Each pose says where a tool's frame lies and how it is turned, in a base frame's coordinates. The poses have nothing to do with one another.
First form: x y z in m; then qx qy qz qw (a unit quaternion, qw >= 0).
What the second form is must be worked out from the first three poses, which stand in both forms.
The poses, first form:
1: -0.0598 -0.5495 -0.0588 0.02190 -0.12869 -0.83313 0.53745
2: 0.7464 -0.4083 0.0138 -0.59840 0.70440 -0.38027 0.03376
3: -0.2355 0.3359 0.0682 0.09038 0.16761 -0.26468 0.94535
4: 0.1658 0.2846 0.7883 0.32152 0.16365 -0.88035 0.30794
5: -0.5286 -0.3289 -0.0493 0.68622 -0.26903 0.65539 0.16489
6: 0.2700 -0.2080 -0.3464 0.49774 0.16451 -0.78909 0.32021
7: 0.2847 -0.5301 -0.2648 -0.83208 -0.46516 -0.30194 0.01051
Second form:
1: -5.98 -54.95 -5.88 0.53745 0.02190 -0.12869 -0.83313
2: 74.64 -40.83 1.38 0.03376 -0.59840 0.70440 -0.38027
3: -23.55 33.59 6.82 0.94535 0.09038 0.16761 -0.26468
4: 16.58 28.46 78.83 0.30794 0.32152 0.16365 -0.88035
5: -52.86 -32.89 -4.93 0.16489 0.68622 -0.26903 0.65539
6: 27.00 -20.80 -34.64 0.32021 0.49774 0.16451 -0.78909
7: 28.47 -53.01 -26.48 0.01051 -0.83208 -0.46516 -0.30194
